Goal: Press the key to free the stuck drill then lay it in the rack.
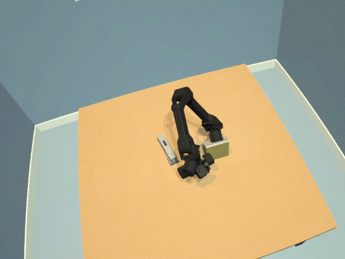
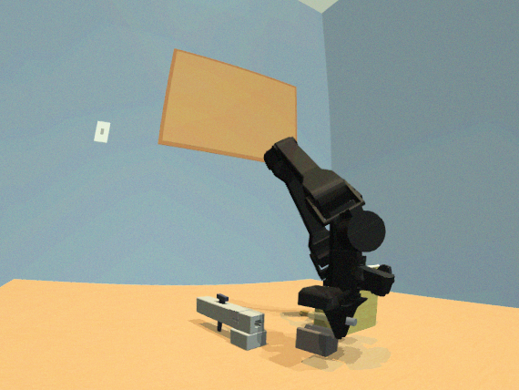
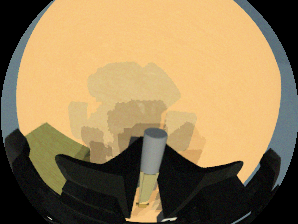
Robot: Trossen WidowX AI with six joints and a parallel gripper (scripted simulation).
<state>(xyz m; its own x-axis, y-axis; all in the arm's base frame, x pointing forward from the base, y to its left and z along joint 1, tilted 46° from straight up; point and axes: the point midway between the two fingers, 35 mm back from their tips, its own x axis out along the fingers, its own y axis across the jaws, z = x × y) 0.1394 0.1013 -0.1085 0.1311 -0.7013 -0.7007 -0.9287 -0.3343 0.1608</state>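
My gripper tip is now 2 cm short of the grey v-grooved rack, 5 cm to the left of it and 2 cm above it. The rest, counted from my gripper tip: grey drill fixture: 15 cm ahead, 18 cm to the right, 1 cm above; then dark key: 15 cm ahead, 20 cm to the right, 2 cm above.
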